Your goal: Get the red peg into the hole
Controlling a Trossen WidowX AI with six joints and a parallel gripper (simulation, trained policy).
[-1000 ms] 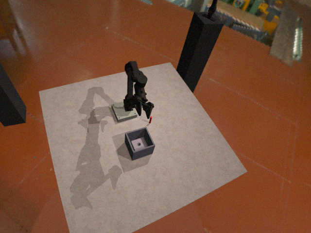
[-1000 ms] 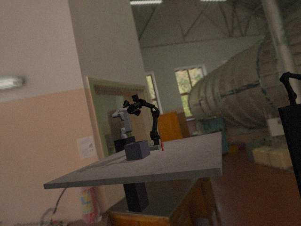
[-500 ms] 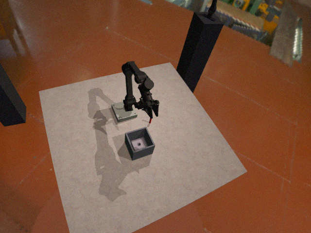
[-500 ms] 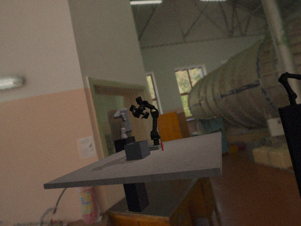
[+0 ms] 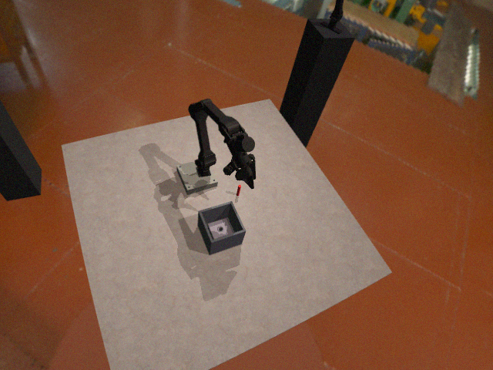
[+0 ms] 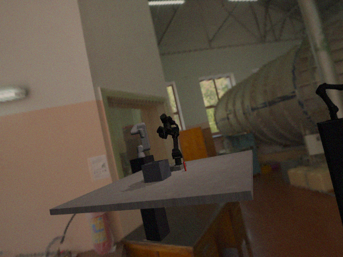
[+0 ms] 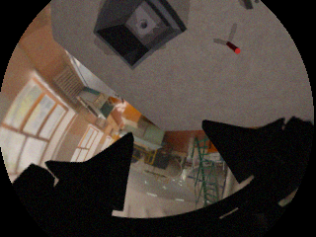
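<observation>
Now: gripper tip 130 mm past the red peg, 10 mm to the right of it and 250 mm above it. The rest, counted from my gripper tip: plate 60 mm ahead, 140 mm to the right, 240 mm below.
</observation>
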